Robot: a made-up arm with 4 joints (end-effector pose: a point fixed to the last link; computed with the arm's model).
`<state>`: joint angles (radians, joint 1 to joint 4).
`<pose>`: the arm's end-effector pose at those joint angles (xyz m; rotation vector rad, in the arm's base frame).
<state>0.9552 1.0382 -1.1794 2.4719</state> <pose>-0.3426 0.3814 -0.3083 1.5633 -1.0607 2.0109</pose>
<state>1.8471 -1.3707 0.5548 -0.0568</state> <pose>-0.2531 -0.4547 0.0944 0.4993 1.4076 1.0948</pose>
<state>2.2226 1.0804 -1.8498 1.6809</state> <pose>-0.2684 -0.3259 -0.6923 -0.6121 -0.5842 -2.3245</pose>
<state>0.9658 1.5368 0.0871 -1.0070</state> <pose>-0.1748 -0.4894 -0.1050 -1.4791 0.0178 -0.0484</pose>
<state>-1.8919 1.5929 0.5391 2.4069</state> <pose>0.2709 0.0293 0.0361 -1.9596 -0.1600 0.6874</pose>
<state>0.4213 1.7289 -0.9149 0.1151</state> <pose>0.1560 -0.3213 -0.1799 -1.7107 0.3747 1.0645</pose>
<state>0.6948 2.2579 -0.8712 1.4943</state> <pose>0.3820 -0.1248 -0.3259 -1.2238 -0.3963 2.2380</pose>
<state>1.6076 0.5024 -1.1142 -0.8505</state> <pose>0.0309 -0.0963 -0.1773 -1.6982 0.0778 2.1242</pose>
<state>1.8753 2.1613 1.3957 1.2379</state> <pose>0.2009 -0.3928 0.1345 -0.3220 2.8409 -0.1676</pose>
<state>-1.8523 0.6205 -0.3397 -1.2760</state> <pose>0.1117 0.3919 -0.0468 0.7027 1.5994 -1.5420</pose>
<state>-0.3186 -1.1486 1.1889 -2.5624</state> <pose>-0.5296 0.0604 0.4796 -2.1122 -1.9922 -0.9411</pose>
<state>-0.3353 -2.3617 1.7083 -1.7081</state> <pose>-0.6071 -0.3338 0.4437 -1.8856 -1.4111 -0.8613</pose>
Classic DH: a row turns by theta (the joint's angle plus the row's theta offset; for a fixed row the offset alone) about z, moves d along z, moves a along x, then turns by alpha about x. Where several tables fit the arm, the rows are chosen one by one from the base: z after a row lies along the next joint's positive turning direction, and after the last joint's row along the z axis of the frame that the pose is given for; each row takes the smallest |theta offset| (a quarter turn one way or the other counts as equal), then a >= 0, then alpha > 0; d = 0 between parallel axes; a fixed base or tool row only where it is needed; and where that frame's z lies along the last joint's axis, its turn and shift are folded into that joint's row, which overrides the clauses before.
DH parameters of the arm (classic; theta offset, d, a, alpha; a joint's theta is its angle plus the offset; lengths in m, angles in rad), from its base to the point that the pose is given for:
joint 1: 1.5708 0.026 0.015 -1.5708
joint 2: 0 0.24 0.367 -1.5708
joint 3: 1.5708 -0.002 0.059 -1.5708
joint 4: 0 0.263 -0.028 -1.5708
tool (fixed): 0 -0.336 0 0

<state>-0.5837 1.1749 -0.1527 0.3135</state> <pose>-0.1852 -0.1614 -0.2177 -1.1408 0.1485 -0.2014</pose>
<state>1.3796 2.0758 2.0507 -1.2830</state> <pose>0.3225 -0.4170 -0.5798 0.4134 -0.8209 -0.1242</pose>
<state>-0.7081 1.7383 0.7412 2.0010</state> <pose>-0.0131 0.2002 0.0863 -2.1028 -1.1260 1.1211</pose>
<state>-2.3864 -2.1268 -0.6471 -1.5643</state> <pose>0.2180 0.2099 0.0029 0.6246 -0.8425 -0.4869</pose>
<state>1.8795 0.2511 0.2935 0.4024</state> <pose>0.0468 -0.1513 -0.2989 0.1904 -0.5605 1.5936</pose>
